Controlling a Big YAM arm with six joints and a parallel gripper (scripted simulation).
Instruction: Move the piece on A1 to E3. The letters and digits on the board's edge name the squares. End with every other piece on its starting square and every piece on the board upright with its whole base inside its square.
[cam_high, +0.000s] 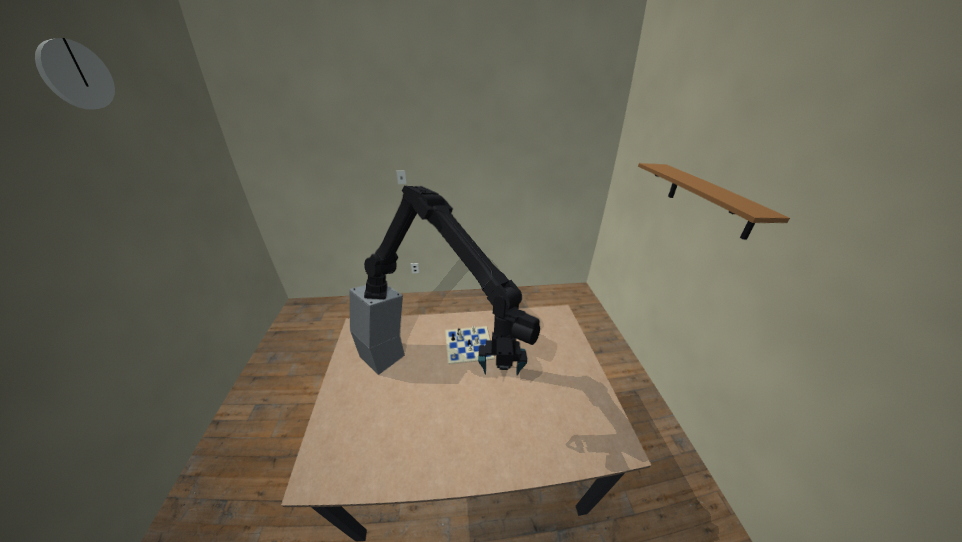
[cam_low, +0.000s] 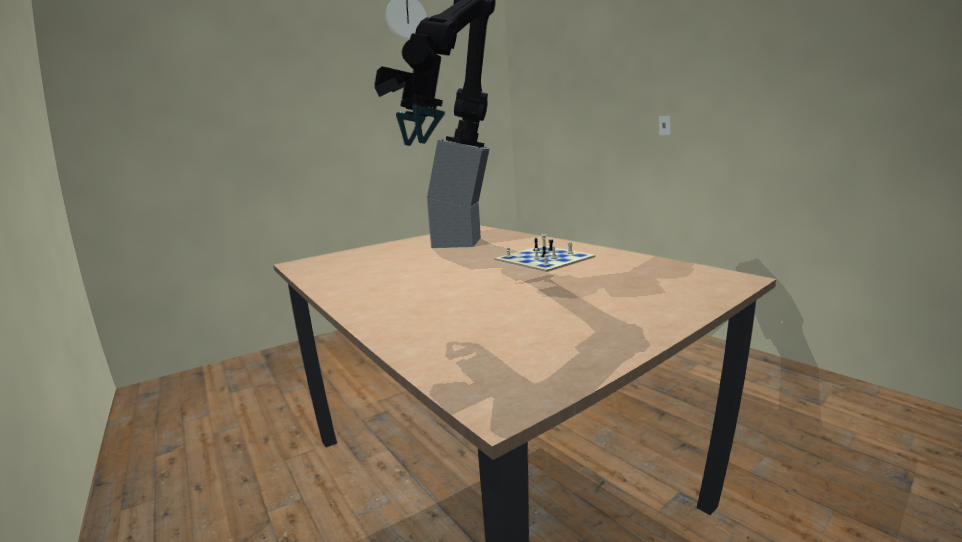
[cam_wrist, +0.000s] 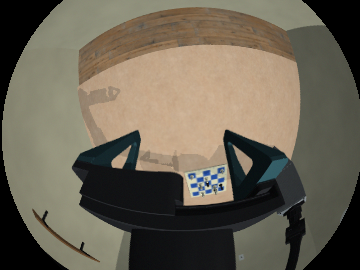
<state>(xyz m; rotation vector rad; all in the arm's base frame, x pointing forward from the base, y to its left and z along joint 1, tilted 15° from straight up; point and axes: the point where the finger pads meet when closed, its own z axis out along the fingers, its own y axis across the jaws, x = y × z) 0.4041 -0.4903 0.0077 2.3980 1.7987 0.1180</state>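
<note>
Right now the chessboard is 30 mm behind my hand, 450 mm to the left of it and 360 mm below it.
</note>
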